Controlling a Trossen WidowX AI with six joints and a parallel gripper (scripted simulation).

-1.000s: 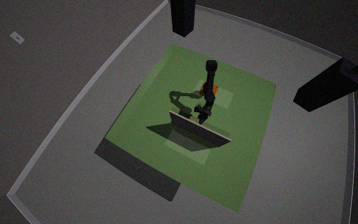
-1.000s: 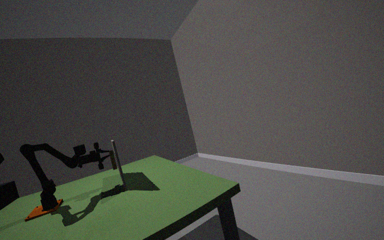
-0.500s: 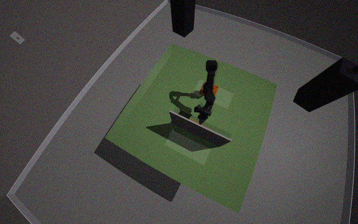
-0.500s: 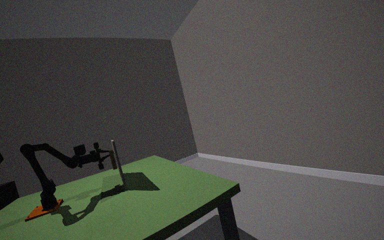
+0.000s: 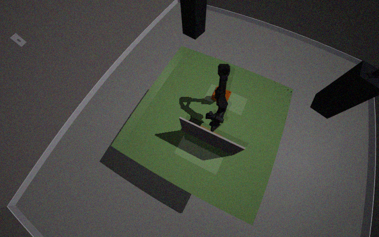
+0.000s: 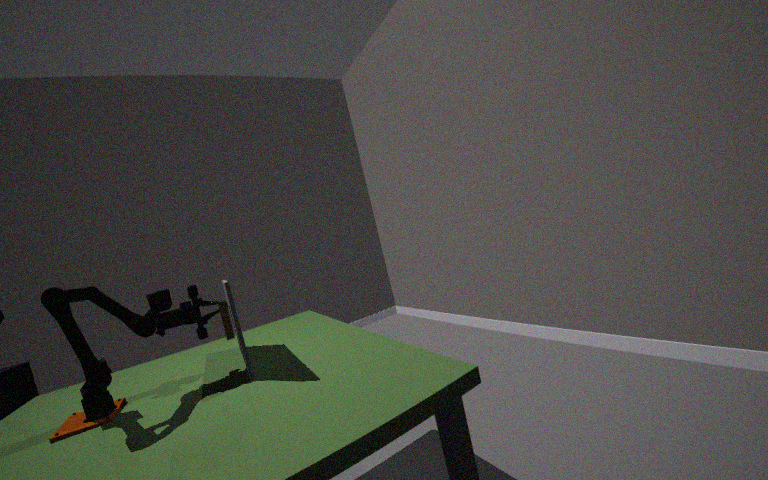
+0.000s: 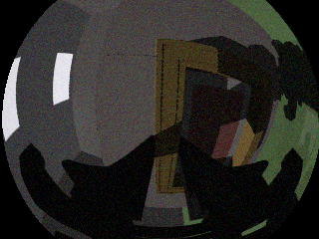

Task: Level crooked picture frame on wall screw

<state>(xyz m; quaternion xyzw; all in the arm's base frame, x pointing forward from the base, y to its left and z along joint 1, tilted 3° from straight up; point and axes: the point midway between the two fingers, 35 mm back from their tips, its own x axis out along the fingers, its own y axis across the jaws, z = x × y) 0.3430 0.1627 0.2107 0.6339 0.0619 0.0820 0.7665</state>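
Now: gripper tip 10 mm short of the picture frame, 10 mm to the left of it and 50 mm above it. Also, from my gripper tip: wall panel: 20 mm ahead, 10 mm to the left, 70 mm below.
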